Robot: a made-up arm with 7 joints.
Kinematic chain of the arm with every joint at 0, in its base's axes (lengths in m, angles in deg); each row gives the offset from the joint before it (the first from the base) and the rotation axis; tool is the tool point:
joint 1: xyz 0 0 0.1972 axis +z
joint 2: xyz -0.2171 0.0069 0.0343 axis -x
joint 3: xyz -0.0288 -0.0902 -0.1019 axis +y
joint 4: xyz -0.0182 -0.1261 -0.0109 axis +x
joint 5: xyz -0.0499 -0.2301 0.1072 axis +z
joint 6: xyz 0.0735 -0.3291 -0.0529 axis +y
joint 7: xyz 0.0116 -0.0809 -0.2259 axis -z
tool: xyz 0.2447 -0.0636 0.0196
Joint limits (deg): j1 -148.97..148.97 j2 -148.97..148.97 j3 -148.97..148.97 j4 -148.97..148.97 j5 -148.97..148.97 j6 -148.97..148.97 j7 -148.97..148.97
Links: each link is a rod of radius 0.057 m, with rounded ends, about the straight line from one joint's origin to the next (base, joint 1, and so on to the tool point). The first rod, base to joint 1, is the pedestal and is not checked.
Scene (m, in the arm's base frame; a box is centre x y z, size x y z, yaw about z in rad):
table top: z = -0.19
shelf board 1: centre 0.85 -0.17 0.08 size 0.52 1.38 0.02 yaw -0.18
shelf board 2: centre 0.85 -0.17 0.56 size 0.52 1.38 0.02 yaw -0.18
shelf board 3: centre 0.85 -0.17 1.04 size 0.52 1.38 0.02 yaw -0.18
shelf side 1: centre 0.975 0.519 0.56 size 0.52 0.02 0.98 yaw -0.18
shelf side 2: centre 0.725 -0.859 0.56 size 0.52 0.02 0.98 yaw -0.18
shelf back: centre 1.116 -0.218 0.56 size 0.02 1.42 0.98 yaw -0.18
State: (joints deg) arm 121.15 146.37 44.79 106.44 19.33 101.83 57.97
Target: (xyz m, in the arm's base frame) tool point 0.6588 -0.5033 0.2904
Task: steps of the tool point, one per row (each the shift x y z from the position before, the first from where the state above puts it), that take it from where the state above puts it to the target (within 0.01 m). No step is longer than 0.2 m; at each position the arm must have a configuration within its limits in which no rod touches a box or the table.
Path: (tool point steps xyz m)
1: -0.1370 -0.0273 0.0362
2: -0.1343 0.0115 0.0148
3: -0.1207 0.0426 -0.0115
4: -0.1006 0.0628 -0.0395
5: 0.0379 -0.0638 -0.1702
6: 0.0051 -0.0053 -0.1863
7: -0.0267 0.0516 -0.1750
8: 0.1097 -0.0380 -0.0035
9: 0.1135 -0.0214 -0.0006
10: 0.1141 -0.0020 0.0041

